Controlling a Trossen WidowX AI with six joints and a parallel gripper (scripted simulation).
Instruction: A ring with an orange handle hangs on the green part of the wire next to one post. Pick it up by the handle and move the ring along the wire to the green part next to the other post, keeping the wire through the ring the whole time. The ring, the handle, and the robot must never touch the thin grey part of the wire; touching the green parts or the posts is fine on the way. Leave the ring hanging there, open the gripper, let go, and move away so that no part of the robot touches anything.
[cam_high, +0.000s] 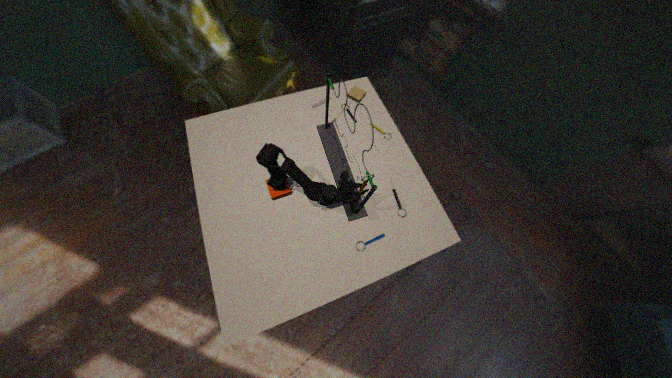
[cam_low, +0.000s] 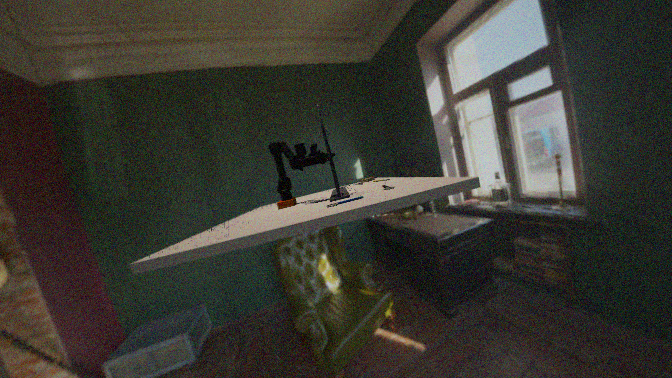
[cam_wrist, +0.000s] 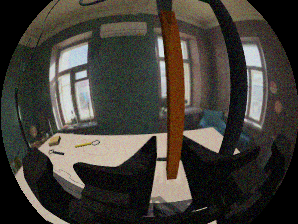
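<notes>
Right now my gripper tip is 9 cm below the ring with orange handle and 3 cm past it. The rest, counted from my gripper tip: yellow-handled ring: 40 cm to the left, 33 cm ahead, 24 cm below; blue-handled ring: 24 cm below, 23 cm to the right, 3 cm behind; black-handled ring: 24 cm below, 22 cm ahead, 9 cm to the right.
</notes>
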